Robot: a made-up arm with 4 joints.
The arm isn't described. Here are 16 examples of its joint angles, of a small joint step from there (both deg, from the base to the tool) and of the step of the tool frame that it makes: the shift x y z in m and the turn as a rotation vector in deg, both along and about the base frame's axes.
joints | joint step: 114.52 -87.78 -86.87 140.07 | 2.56 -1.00 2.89 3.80
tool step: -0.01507 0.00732 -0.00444 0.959 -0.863 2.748
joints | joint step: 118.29 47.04 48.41 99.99 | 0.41 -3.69 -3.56 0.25
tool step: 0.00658 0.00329 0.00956 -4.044 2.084 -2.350
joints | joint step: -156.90 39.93 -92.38 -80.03 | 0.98 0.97 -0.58 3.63
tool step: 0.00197 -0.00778 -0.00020 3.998 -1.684 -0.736
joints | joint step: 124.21 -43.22 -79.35 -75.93 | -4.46 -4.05 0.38 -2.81
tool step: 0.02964 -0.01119 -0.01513 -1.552 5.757 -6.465
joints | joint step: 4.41 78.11 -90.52 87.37 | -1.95 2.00 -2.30 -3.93
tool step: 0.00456 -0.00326 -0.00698 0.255 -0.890 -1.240
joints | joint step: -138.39 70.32 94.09 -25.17 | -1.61 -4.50 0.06 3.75
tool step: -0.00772 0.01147 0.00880 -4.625 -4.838 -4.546
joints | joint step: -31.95 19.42 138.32 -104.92 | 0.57 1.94 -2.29 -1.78
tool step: 0.00629 0.00807 -0.00253 -2.104 2.024 -0.221
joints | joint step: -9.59 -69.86 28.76 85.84 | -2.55 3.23 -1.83 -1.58
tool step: -0.01550 -0.00142 0.01064 -3.463 0.005 -1.691
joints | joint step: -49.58 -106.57 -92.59 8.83 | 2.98 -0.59 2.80 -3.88
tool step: 0.01810 -0.00333 -0.00386 3.645 -0.448 -2.482
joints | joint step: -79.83 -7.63 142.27 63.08 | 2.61 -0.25 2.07 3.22
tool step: 0.01080 -0.00419 0.00156 0.718 -1.682 3.793
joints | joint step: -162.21 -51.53 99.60 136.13 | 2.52 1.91 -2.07 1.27
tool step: -0.00874 -0.01682 0.00561 1.773 -1.559 4.837
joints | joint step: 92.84 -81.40 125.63 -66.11 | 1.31 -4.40 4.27 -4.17
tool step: -0.00108 0.00727 -0.01552 -0.137 2.075 -6.369
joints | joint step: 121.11 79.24 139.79 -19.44 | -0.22 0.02 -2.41 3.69
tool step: 0.00482 0.00116 -0.00202 -2.769 0.490 -5.297
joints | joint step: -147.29 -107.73 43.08 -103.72 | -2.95 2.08 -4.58 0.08
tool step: 0.00824 0.02009 0.00544 1.091 2.173 1.512
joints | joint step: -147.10 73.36 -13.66 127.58 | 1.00 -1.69 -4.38 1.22
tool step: 0.00137 -0.00002 0.00555 -0.511 -1.576 -4.297
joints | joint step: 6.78 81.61 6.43 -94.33 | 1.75 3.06 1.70 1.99
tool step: -0.00140 0.00838 -0.00770 -3.080 -1.588 1.706
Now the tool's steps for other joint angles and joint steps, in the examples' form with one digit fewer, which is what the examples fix.
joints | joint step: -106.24 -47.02 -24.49 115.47 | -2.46 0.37 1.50 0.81
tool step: -0.0036 0.0134 0.0006 -0.10 0.75 -3.33
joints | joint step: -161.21 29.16 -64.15 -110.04 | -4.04 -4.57 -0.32 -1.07
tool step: -0.0027 0.0262 0.0037 -5.10 -1.08 -3.71
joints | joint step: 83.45 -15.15 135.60 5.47 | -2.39 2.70 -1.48 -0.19
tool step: 0.0012 -0.0089 0.0019 -1.67 -2.60 -2.12
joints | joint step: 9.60 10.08 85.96 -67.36 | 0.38 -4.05 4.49 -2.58
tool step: 0.0064 -0.0091 0.0034 3.66 -5.90 1.79
